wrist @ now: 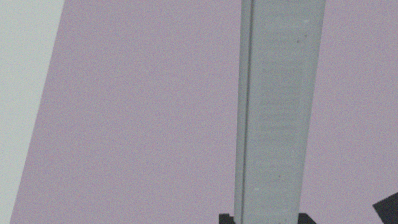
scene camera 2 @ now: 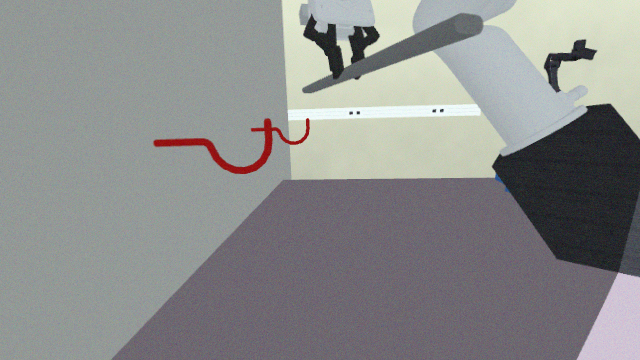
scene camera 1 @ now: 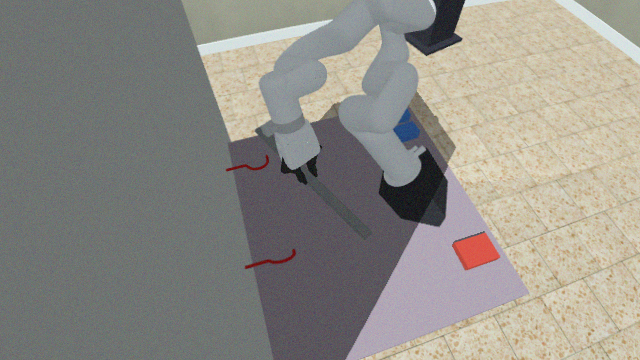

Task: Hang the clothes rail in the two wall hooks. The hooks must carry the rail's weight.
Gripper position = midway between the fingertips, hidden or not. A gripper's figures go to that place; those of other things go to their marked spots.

Labels:
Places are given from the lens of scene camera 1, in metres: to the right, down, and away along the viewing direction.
my gripper (scene camera 1: 308, 178): -0.03, 0.00, 0.90
clothes rail (scene camera 1: 358, 226): 0.10, 0.12, 0.80
flat red block (scene camera 1: 478, 250): 0.52, 0.23, 1.03
The marked spots on the clothes rail and the flat red block are 0.49 m apart.

